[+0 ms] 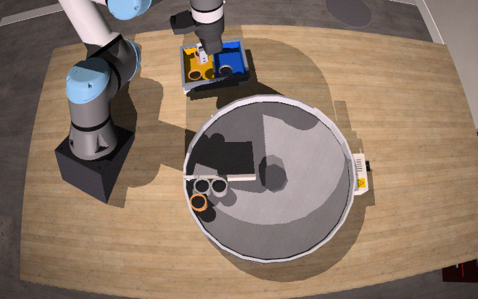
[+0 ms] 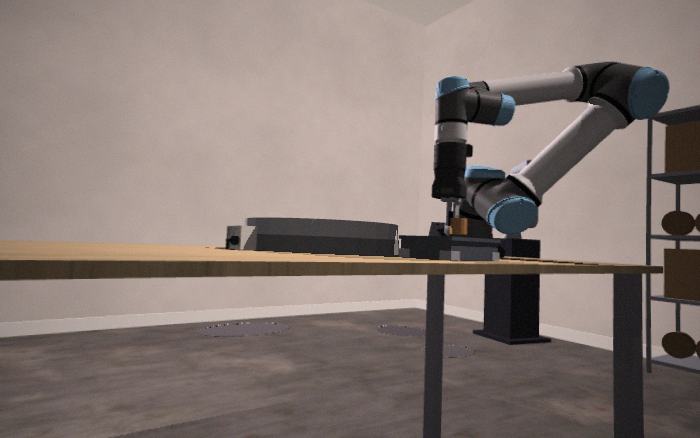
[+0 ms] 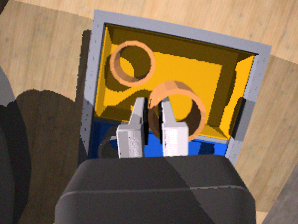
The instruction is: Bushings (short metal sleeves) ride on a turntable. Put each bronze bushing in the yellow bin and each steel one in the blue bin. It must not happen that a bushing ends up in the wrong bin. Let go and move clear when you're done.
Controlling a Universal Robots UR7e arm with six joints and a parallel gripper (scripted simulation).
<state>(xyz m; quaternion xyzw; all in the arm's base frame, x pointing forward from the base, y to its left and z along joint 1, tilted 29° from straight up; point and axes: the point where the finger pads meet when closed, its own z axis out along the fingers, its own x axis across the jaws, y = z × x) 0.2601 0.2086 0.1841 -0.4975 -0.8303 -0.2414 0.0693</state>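
Now: hand 20 mm short of the bin, 20 mm to the right of it and 70 mm above it. Also, from my hand: turntable 220 mm ahead, 300 mm to the right, 40 mm below.
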